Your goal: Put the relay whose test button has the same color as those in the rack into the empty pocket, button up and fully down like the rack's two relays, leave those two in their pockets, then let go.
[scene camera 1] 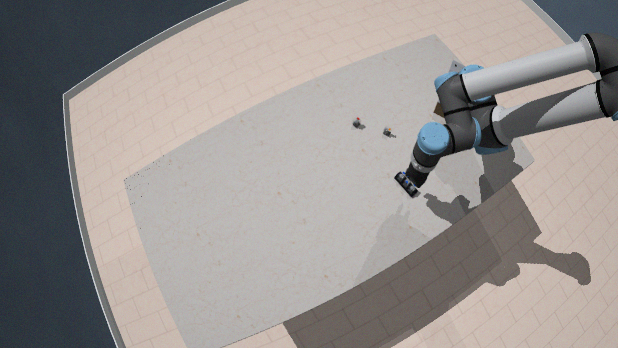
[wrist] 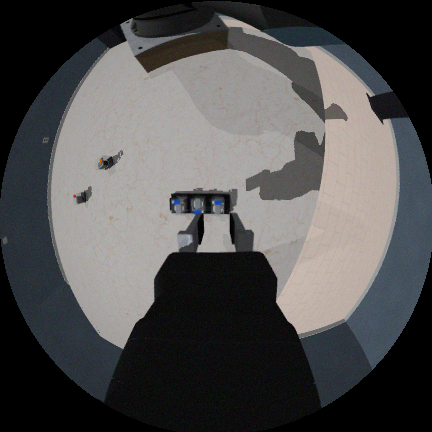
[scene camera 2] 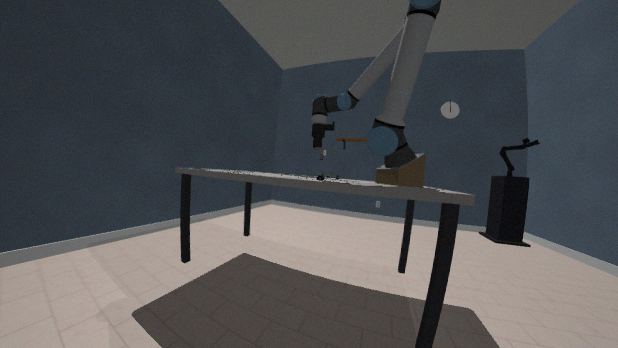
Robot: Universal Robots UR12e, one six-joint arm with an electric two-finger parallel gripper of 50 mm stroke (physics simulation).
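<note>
The black rack stands on the table. In the wrist view its row holds three grey relays with blue buttons: a left one, a middle one and a right one. The middle one's blue shows at the rack's near edge, the other two's nearer its far side. All look button up; their exact depth is too small to tell. My gripper is open and empty, clear above the rack. Its fingertips are hidden in scene camera 1.
A relay with an orange button and one with a red button are on the table, left of the rack in the wrist view. The arm's wooden base block stands at the table's end.
</note>
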